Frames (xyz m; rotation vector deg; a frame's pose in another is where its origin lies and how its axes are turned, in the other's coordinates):
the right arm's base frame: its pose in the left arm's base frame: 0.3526 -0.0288 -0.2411 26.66 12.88 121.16
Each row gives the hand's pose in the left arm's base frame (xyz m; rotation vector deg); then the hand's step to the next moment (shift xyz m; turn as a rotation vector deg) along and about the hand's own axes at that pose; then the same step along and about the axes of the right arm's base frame.
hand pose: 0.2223 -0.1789 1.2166 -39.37 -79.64 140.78
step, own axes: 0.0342 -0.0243 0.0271 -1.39 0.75 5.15
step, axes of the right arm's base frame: 0.0331 0.0373 0.0028 -2.82 4.39 1.35
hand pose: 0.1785 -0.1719 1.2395 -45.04 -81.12 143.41
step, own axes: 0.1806 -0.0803 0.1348 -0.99 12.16 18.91
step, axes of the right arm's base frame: 0.1387 0.1900 -0.0436 -14.32 16.76 -4.49
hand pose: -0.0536 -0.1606 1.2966 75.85 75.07 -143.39
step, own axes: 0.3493 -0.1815 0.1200 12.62 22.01 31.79
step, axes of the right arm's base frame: 0.2926 0.1704 -0.2339 -19.26 28.97 -21.07
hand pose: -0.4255 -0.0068 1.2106 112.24 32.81 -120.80
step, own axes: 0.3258 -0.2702 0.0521 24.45 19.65 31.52
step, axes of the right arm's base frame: 0.2410 -0.0929 -0.3394 -18.13 24.63 -32.28
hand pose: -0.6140 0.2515 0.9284 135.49 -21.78 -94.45
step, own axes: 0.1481 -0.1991 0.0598 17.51 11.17 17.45
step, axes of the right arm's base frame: 0.0549 -0.1529 -0.1969 -12.86 12.41 -20.41
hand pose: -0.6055 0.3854 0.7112 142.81 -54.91 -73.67
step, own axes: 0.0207 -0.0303 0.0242 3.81 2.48 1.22
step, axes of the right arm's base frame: -0.0003 -0.0244 -0.0365 -3.71 1.92 -2.16
